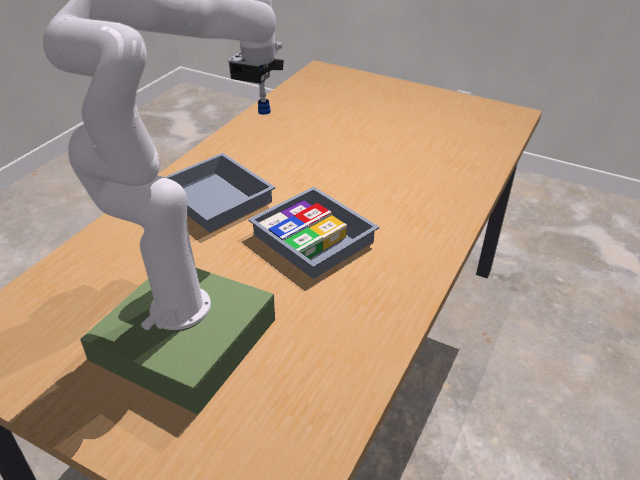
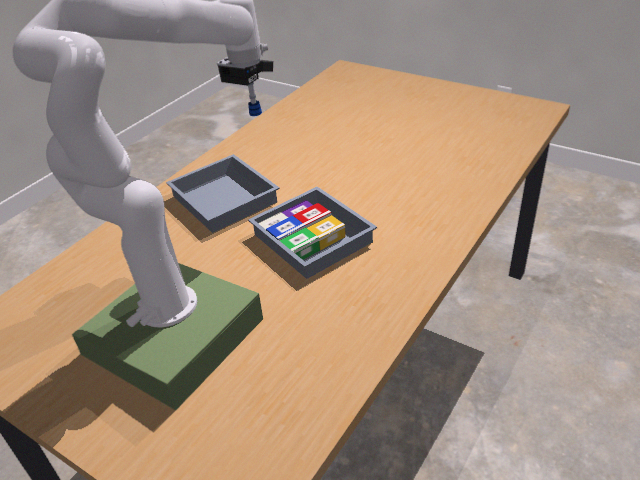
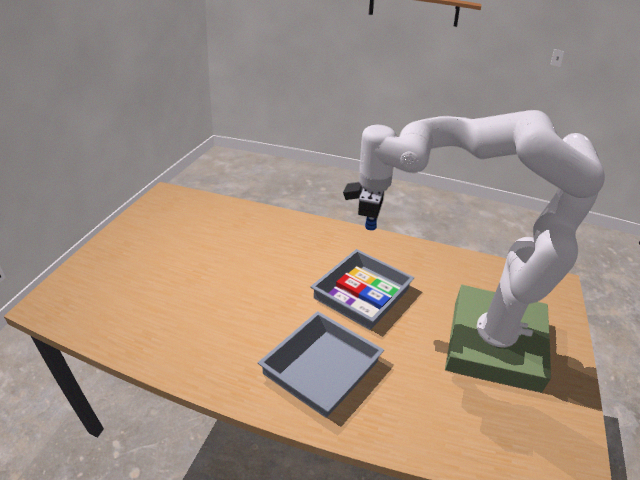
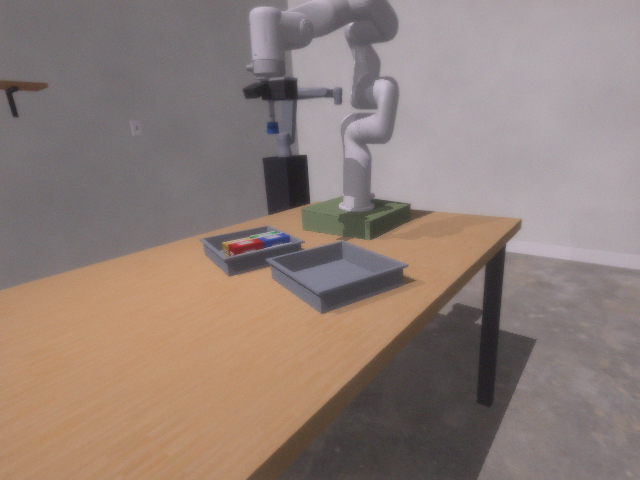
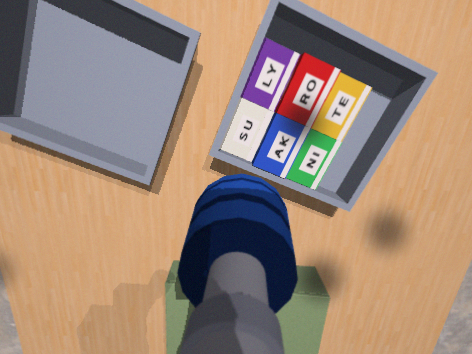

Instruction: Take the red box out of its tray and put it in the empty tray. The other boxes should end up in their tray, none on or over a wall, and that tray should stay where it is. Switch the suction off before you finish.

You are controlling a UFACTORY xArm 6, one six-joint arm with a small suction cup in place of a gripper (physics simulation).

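Frame: origin at the arm's base, x ahead, y left, z up, level; millimetres.
Seen in the pictures: hand at its tool point: [image 1: 264,112] [image 2: 255,113] [image 3: 370,226] [image 4: 273,133] [image 5: 240,218]; arm's base at its link origin: [image 1: 180,308] [image 2: 168,306] [image 3: 497,329] [image 4: 356,207].
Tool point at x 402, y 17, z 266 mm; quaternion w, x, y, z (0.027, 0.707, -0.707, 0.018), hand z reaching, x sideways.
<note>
Offsets run from my tool point to a thing's top centre. Level surfaces: height alone.
The red box @[dx +46, dy -102, dz -285 mm] [image 1: 312,211] [image 2: 312,212] [image 3: 343,283] [image 4: 245,246] [image 5: 292,106] lies label up in the filled tray @[dx +14, dy -120, dz -287 mm] [image 1: 284,250] [image 2: 338,256] [image 3: 338,309] [image 4: 222,261] [image 5: 350,55]. It sits between the purple box @[dx +66, dy -50, dz -304 mm] [image 5: 254,91] and the yellow box @[dx +26, dy -154, dz -294 mm] [image 5: 326,121]. The blue box @[dx -32, dy -72, dz -284 mm] [image 5: 266,155], white box @[dx -12, dy -20, dz -303 mm] [image 5: 235,142] and green box @[dx -52, dy -124, dz -291 mm] [image 5: 299,172] lie in the same tray. The other tray @[dx +51, dy +201, dz -287 mm] [image 1: 214,196] [image 2: 219,197] [image 3: 330,369] [image 4: 330,276] [image 5: 100,82] is empty. My suction cup [image 1: 264,110] [image 2: 254,110] [image 3: 370,225] [image 4: 272,129] [image 5: 240,195] hangs high above the table, with nothing on it.
The two trays stand close together with a narrow gap on the wooden table @[dz -337 mm] [image 1: 372,129] [image 2: 392,129] [image 3: 180,289] [image 4: 129,351]. The arm's green base block [image 1: 232,310] [image 2: 217,310] [image 3: 465,310] [image 4: 323,219] [image 5: 305,325] stands near them.
</note>
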